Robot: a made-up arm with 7 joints.
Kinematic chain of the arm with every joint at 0, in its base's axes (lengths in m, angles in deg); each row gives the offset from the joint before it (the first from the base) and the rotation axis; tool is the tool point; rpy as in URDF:
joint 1: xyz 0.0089 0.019 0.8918 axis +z
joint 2: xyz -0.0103 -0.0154 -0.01 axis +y
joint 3: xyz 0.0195 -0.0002 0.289 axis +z
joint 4: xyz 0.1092 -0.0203 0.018 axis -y
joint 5: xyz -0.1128 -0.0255 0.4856 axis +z
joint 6: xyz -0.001 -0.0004 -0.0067 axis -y
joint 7: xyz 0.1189 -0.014 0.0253 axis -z
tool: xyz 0.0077 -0.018 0.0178 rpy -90 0 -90
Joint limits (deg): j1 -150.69..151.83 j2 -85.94..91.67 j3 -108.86..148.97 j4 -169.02..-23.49 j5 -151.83..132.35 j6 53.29..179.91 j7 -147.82..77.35
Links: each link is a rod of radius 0.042 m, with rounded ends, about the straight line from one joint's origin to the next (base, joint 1, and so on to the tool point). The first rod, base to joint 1, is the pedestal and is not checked.
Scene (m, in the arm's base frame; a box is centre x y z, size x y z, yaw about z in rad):
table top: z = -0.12
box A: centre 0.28 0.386 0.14 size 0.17 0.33 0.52 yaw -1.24
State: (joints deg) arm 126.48 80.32 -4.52 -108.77 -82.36 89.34 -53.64
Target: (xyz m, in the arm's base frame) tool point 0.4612 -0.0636 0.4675
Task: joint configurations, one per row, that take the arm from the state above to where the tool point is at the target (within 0.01 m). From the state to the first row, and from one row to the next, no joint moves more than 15 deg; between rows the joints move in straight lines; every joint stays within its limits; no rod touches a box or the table.
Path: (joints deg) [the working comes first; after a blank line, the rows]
Joints at the target: 98.24 91.67 -43.10 -144.67 -81.46 77.89 -54.60
Straight joint move there: touches box A.

1: 118.58 77.69 -0.60 -119.18 -87.12 90.75 -54.32
2: 110.69 75.06 3.31 -129.59 -91.89 92.16 -55.00
3: 102.79 72.43 7.23 -140.01 -96.65 93.57 -55.67
4: 101.65 77.24 -5.35 -141.17 -92.85 89.65 -55.41
5: 100.51 82.05 -17.93 -142.34 -89.05 85.73 -55.14
6: 99.37 86.86 -30.51 -143.50 -85.26 81.81 -54.87
7: 98.24 91.67 -43.10 -144.67 -81.46 77.89 -54.60

